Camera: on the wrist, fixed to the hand. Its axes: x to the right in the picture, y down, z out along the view.
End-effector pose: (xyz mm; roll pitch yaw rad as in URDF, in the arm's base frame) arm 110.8 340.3 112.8 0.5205 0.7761 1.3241
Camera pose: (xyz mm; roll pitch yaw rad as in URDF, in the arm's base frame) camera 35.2 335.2 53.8 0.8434 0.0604 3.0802
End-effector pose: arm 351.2 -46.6 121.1 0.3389 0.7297 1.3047
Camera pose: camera 285.5 -58.4 52.1 0.8308 0.2001 -3.0996
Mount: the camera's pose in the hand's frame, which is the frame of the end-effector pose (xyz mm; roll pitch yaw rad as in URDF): 24.6 33.4 -86.6 0.1278 0.6907 1.6865
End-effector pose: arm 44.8 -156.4 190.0 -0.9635 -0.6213 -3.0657
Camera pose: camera -23.7 -109.4 141.8 -1.6547 1.0326 3.0484
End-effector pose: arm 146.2 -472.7 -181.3 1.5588 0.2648 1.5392
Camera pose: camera 60.3 -437.8 -156.5 0.3563 -0.8554 2.9377
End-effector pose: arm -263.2 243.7 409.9 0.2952 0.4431 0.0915
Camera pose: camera -277.5 299.8 333.3 0.5571 0.3165 1.9244
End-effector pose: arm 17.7 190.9 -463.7 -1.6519 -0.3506 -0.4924
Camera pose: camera 3.9 97.3 -479.9 -2.6819 0.7737 -1.8365
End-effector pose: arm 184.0 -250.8 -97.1 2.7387 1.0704 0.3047
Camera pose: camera 271.9 -219.8 -74.2 1.8809 -0.5274 -0.2492
